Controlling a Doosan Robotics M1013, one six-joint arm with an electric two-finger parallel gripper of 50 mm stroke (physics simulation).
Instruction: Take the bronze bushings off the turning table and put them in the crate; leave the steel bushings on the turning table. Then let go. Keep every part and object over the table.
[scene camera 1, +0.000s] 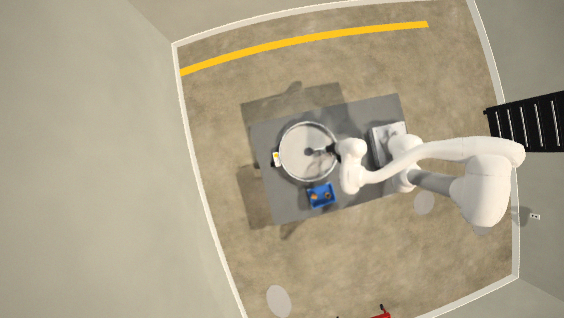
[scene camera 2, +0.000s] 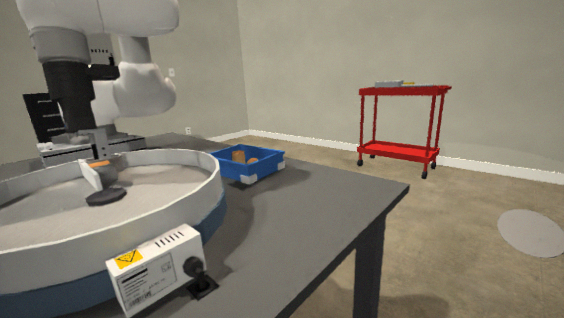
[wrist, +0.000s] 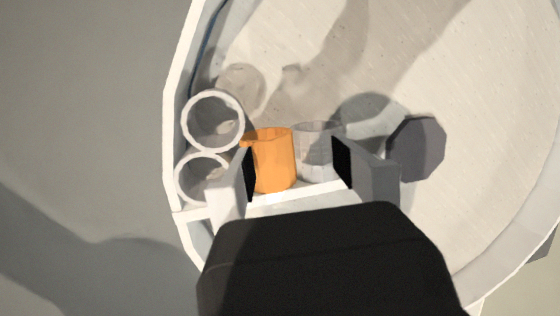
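Pixels of known places: gripper, between the fingertips: (scene camera 1: 327, 151) (scene camera 2: 102, 158) (wrist: 292, 157); arm's base, origin of its link: (scene camera 1: 391, 145).
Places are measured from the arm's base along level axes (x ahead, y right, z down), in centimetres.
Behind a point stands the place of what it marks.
The turning table (scene camera 1: 298, 142) {x 65.5, y 32.2, z 1.2 cm} (scene camera 2: 165, 212) {x 82.9, y 24.5, z -1.9 cm} (wrist: 480, 75) {x 70.1, y 18.6, z 1.1 cm} has a raised rim and a white divider wall. A bronze bushing (wrist: 274, 165) {x 48.8, y 18.2, z -2.6 cm} (scene camera 2: 99, 164) {x 49.5, y 18.4, z -2.4 cm} lies on its side against the divider. A steel bushing (wrist: 317, 150) {x 51.9, y 18.3, z -2.6 cm} lies close at its right in the wrist view. Two more steel bushings (wrist: 212, 121) (wrist: 200, 177) stand upright by the rim, left of the bronze one. My gripper (wrist: 292, 157) {x 50.1, y 17.7, z -3.5 cm} is open and empty, just above the bronze and lying steel bushings; its left finger overlaps the bronze one's edge. The blue crate (scene camera 1: 324, 204) {x 66.8, y -18.0, z 2.0 cm} (scene camera 2: 265, 170) {x 74.6, y -9.4, z 4.8 cm} holds two bronze bushings (scene camera 2: 238, 156) {x 63.0, y -12.1, z 3.0 cm} (scene camera 2: 252, 161) {x 71.3, y -8.4, z 2.4 cm}.
A dark hub disc (wrist: 417, 149) {x 61.7, y 22.9, z 0.3 cm} (scene camera 2: 106, 196) {x 63.0, y 23.6, z 0.3 cm} sits at the turning table's centre. A white control box (scene camera 2: 157, 270) {x 86.5, y 29.1, z 2.5 cm} (scene camera 1: 276, 159) {x 85.0, y 27.8, z 0.6 cm} is on its outer side. The crate stands beside the turning table on the grey table (scene camera 2: 320, 200) {x 93.5, y -2.6, z 6.4 cm}. A red cart (scene camera 2: 400, 91) stands beyond the table.
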